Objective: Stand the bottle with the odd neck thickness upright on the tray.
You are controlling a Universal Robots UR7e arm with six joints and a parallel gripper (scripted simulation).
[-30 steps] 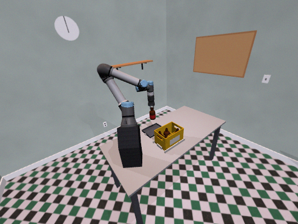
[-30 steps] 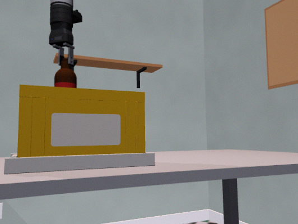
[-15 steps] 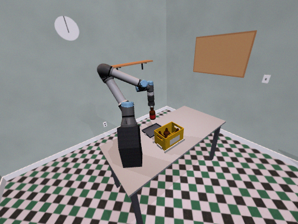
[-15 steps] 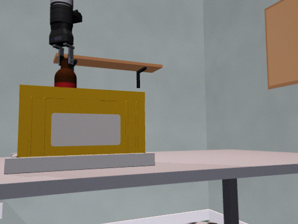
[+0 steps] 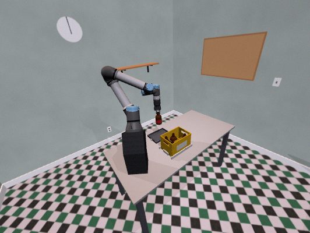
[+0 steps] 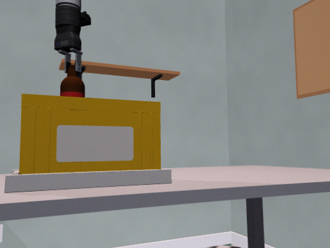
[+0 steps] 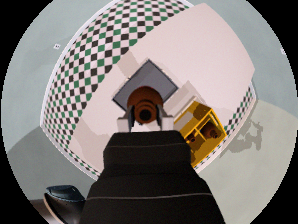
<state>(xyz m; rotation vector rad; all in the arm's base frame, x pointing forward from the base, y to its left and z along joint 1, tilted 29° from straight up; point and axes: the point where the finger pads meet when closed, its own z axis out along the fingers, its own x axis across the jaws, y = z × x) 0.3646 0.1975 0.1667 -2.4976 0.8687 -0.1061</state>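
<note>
My hand is 70 mm above the brown bottle. From my hand the other things lie so: dark tray (320 mm below); then crate (50 mm ahead, 280 mm to the right, 250 mm below).
</note>
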